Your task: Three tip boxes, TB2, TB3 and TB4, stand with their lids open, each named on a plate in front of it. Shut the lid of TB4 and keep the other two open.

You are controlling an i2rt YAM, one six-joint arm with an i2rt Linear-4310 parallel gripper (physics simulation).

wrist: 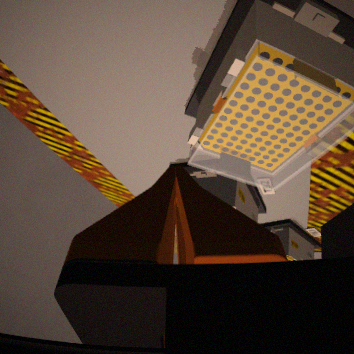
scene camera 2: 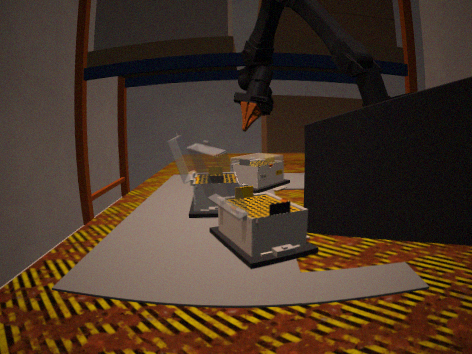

Path:
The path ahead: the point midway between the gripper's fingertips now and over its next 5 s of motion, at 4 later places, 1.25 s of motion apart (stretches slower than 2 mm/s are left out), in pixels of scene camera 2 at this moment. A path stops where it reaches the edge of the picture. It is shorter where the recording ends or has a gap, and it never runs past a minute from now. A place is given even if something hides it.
The gripper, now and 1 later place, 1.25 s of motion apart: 243, 130; 253, 115

